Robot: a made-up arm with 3 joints. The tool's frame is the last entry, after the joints. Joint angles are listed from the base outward. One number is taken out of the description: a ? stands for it. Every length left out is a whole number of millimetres.
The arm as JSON. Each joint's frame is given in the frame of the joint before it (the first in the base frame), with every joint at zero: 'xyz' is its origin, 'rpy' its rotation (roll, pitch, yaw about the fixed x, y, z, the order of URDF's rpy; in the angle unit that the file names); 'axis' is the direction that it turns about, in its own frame. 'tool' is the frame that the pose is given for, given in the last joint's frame.
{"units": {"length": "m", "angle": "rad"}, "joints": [
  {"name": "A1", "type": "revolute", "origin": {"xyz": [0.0, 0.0, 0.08], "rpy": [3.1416, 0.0, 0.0]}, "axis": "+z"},
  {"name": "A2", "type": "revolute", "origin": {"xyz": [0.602, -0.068, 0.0], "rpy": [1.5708, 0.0, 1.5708]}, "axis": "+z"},
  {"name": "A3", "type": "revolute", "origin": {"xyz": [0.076, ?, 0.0], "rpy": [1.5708, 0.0, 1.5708]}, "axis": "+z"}
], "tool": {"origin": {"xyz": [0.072, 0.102, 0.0], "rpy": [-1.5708, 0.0, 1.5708]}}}
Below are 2 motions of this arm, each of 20 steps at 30 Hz.
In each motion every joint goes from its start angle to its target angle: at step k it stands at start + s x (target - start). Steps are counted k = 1, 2, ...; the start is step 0. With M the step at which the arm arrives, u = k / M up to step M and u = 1 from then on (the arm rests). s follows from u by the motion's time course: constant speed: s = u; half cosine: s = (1 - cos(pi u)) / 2; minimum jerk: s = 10 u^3 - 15 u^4 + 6 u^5.
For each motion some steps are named. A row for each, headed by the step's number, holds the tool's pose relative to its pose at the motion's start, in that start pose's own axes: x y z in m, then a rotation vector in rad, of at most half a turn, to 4 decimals.
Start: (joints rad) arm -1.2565 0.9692 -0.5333
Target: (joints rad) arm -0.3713 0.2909 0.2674
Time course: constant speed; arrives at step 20
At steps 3, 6, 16, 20:
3: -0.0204 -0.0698 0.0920 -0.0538 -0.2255 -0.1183
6: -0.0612 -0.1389 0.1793 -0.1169 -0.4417 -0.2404
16: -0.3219 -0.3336 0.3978 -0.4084 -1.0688 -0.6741
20: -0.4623 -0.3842 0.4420 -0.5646 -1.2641 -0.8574

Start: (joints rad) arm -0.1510 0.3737 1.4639
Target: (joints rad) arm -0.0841 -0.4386 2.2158
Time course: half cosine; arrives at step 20
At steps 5, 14, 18, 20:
5: 0.0185 -0.0034 0.0130 -0.0155 -0.1130 0.1184
14: 0.0721 0.0087 0.0757 0.0708 -0.5785 0.6527
18: 0.0779 0.0152 0.0931 0.1418 -0.6923 0.7997
20: 0.0784 0.0161 0.0954 0.1530 -0.7068 0.8192

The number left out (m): 0.084
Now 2 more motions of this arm.
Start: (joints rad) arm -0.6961 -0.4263 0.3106
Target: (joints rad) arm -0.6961 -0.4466 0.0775
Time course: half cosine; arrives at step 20
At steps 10, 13, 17, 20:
10: -0.0088 -0.0014 -0.0106 -0.0098 0.1165 0.0025
13: -0.0133 -0.0021 -0.0151 -0.0144 0.1695 0.0033
17: -0.0178 -0.0028 -0.0191 -0.0188 0.2204 0.0038
20: -0.0189 -0.0030 -0.0201 -0.0200 0.2331 0.0039

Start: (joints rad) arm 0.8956 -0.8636 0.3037
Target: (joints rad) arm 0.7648 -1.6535 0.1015
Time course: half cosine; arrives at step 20
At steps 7, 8, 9, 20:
7: 0.0098 -0.0091 0.0308 -0.2020 0.0254 0.0782
8: 0.0125 -0.0112 0.0399 -0.2566 0.0313 0.0961
9: 0.0154 -0.0133 0.0500 -0.3144 0.0370 0.1135
20: 0.0367 -0.0201 0.1403 -0.7639 0.0638 0.1990

